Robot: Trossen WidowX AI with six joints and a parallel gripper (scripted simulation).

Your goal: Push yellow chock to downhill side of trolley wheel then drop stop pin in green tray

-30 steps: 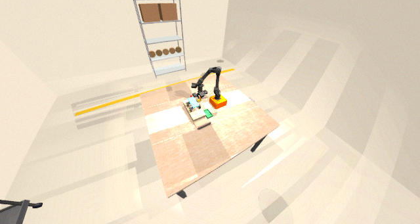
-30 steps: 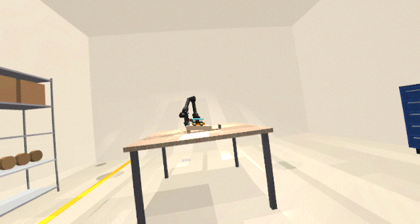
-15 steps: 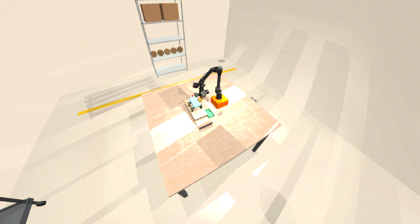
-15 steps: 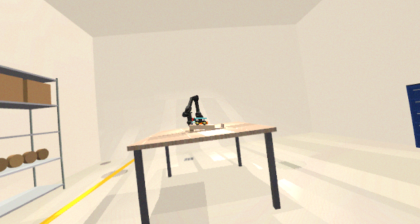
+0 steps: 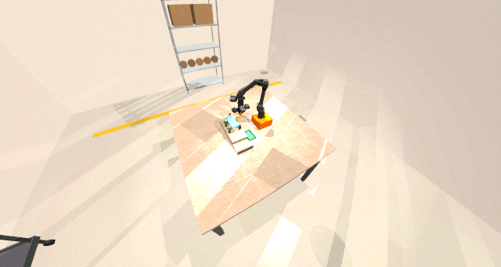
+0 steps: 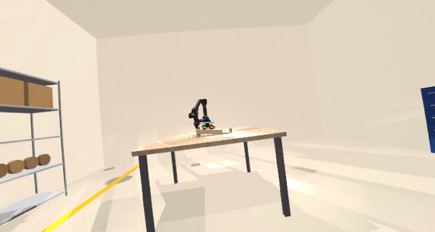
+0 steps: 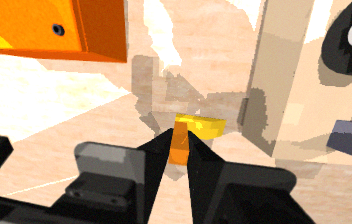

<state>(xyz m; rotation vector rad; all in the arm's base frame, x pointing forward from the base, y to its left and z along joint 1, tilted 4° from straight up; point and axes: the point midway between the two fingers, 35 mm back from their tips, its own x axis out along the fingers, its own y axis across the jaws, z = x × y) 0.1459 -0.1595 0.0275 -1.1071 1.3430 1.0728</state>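
Now: the green tray 24 cm to the left of my gripper tip, 7 cm below it and 7 cm ahead of it. Round my gripper tip: yellow chock 2 cm ahead, 1 cm below; red-headed stop pin 14 cm ahead, 6 cm above, 2 cm to the left; blue trolley 17 cm ahead, 11 cm to the left, 4 cm above.
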